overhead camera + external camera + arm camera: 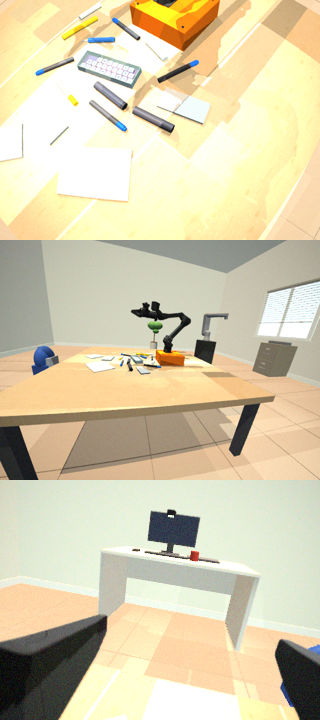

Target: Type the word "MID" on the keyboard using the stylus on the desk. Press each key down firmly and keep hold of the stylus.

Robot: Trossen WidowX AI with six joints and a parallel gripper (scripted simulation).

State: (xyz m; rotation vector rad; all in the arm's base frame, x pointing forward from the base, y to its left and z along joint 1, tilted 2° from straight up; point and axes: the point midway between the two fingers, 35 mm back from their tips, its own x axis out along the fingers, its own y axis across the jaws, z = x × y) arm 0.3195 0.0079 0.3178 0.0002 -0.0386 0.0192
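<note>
Now: the blue stylus 12 cm behind my gripper tip, 17 cm to the right of it and 41 cm below it. Also, from my gripper tip: yellow pen 14 cm behind, 25 cm to the right, 41 cm below; then yellow-tipped pen 8 cm ahead, 8 cm to the right, 41 cm below.
</note>
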